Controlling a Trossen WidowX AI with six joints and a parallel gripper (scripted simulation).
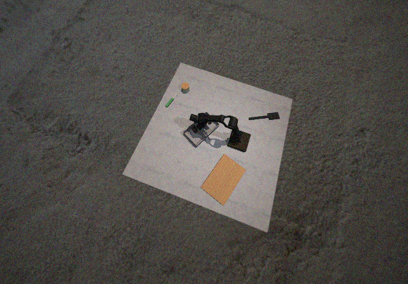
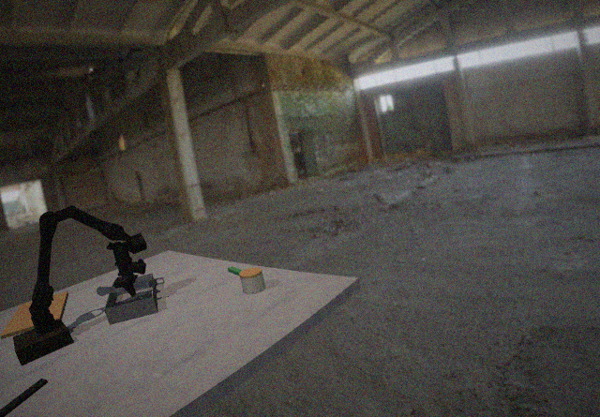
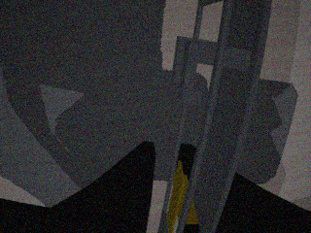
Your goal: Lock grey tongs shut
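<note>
Now: the roasting tin 1 cm to the left of my gripper tip. From my gripper tip the other things lie so: green-handled tool 41 cm ahead, 16 cm to the right, 2 cm below; black spatula 53 cm behind, 41 cm to the right, 3 cm below; wooden board 38 cm behind, 32 cm to the left, 2 cm below.
</note>
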